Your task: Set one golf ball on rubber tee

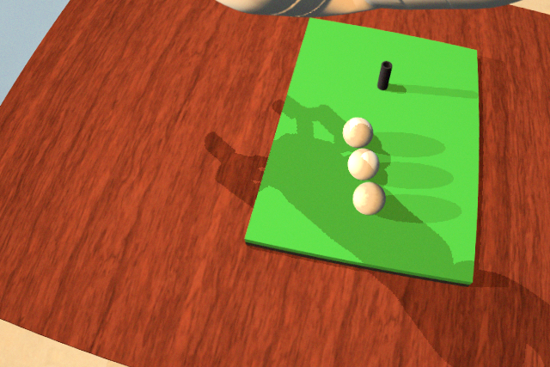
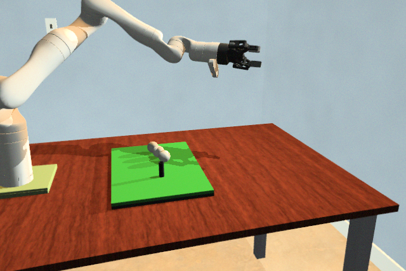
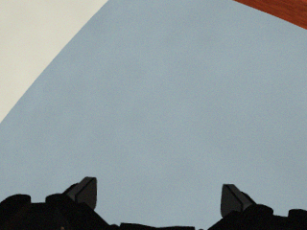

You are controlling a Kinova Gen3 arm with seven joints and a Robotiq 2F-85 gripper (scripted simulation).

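Now: the green mat 35 cm behind my hand, 10 cm to the right of it and 37 cm below it.
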